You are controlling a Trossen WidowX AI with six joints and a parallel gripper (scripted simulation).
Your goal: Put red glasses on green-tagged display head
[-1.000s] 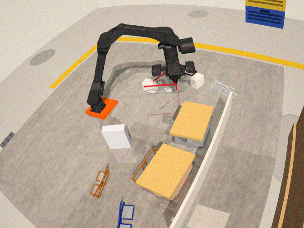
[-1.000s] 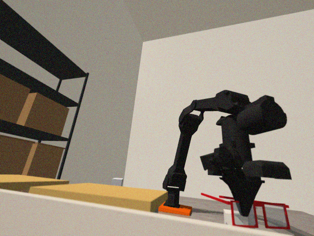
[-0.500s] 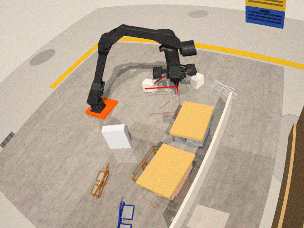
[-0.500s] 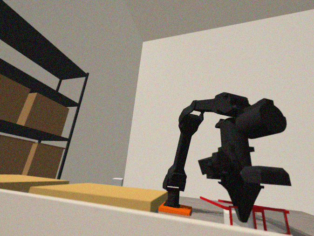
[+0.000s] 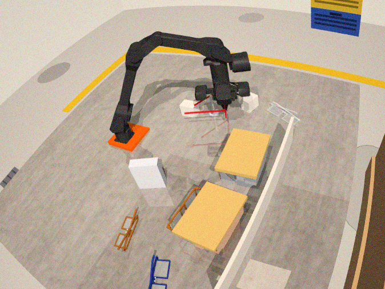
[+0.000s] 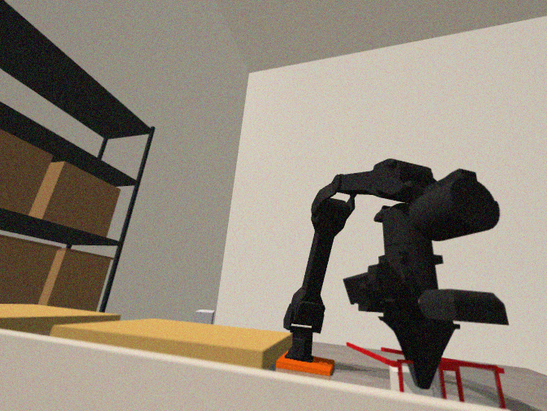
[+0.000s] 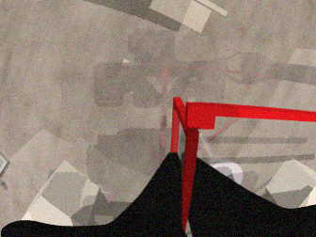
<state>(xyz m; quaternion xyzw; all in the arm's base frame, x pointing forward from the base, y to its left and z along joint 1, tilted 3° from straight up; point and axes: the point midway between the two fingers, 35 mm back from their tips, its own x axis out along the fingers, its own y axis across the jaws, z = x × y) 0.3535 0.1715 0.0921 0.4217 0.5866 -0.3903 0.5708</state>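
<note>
Right now the white post is 7 cm behind my gripper tip, 4 cm to the left of it and 4 cm below it. The rest, counted from my gripper tip: cream wall (34 cm to the right, 23 cm ahead, 1 cm below).
</note>
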